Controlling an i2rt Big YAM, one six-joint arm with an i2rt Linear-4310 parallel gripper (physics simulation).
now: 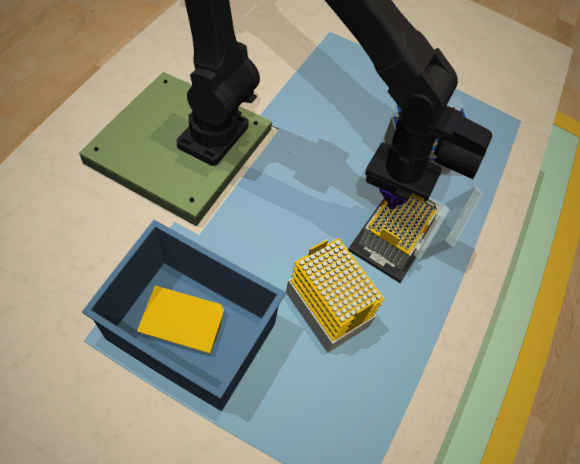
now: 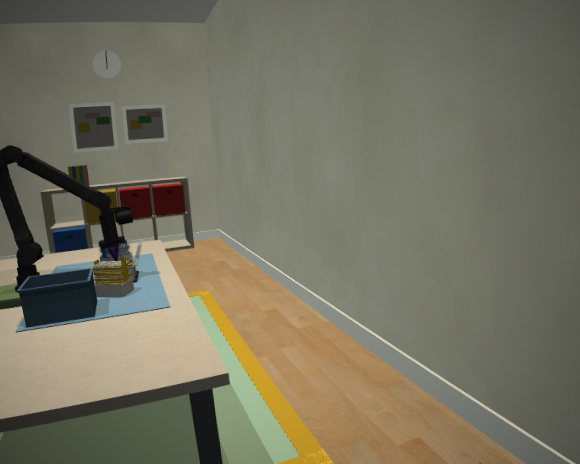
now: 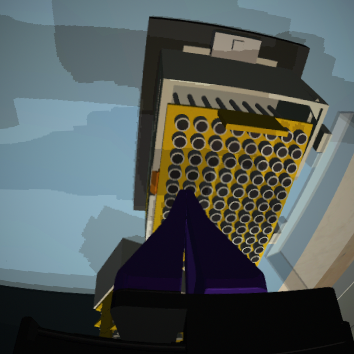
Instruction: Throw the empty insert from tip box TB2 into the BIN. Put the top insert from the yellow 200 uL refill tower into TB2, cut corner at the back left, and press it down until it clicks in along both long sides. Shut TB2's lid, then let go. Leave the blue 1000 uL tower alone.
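Note:
TB2 (image 1: 401, 274) (image 3: 215, 67) is open, with its clear lid (image 1: 462, 218) (image 3: 345, 135) standing up on the right. A yellow insert (image 1: 407, 220) (image 3: 250, 175) with empty holes rests in it; whether both long sides are clicked in, and which corner is cut, I cannot tell. My gripper (image 1: 393, 206) (image 2: 116, 259) (image 3: 184, 197) is shut and empty, its purple fingertips at the top of the insert, near the long side away from the lid. The yellow refill tower (image 1: 336, 287) (image 2: 113, 275) holds stacked inserts. The discarded insert (image 1: 180, 320) lies in the BIN (image 1: 220, 270) (image 2: 60, 302).
The blue 1000 uL tower (image 1: 396, 121) stands behind TB2, mostly hidden by the arm. The yellow tower stands between the BIN and TB2. The arm's base is bolted on a green board (image 1: 135, 130) at the left. The raised lid stands near the mat's right edge.

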